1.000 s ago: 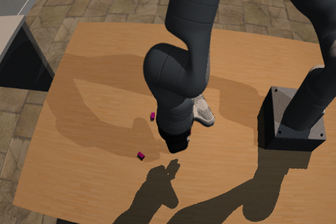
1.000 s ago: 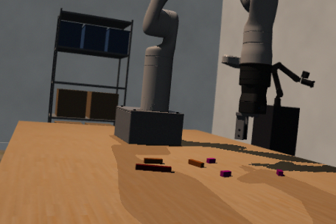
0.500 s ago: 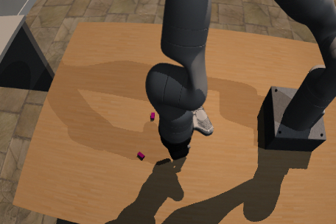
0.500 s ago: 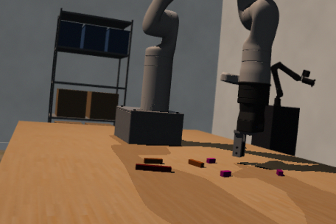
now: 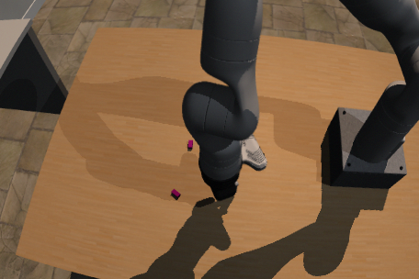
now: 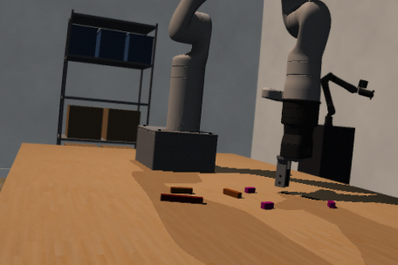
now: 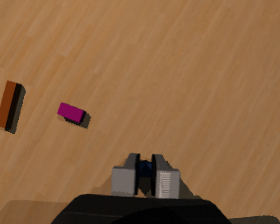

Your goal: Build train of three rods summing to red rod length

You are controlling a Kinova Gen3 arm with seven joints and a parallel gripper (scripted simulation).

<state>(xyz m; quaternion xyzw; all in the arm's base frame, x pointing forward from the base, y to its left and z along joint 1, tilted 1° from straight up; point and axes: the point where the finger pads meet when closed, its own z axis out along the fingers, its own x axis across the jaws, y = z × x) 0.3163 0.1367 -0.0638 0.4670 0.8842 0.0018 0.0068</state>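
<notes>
My hand is 1 cm above the blue rod. Also, from my hand: red rod (8 cm ahead, 24 cm to the right, 3 cm below).
</notes>
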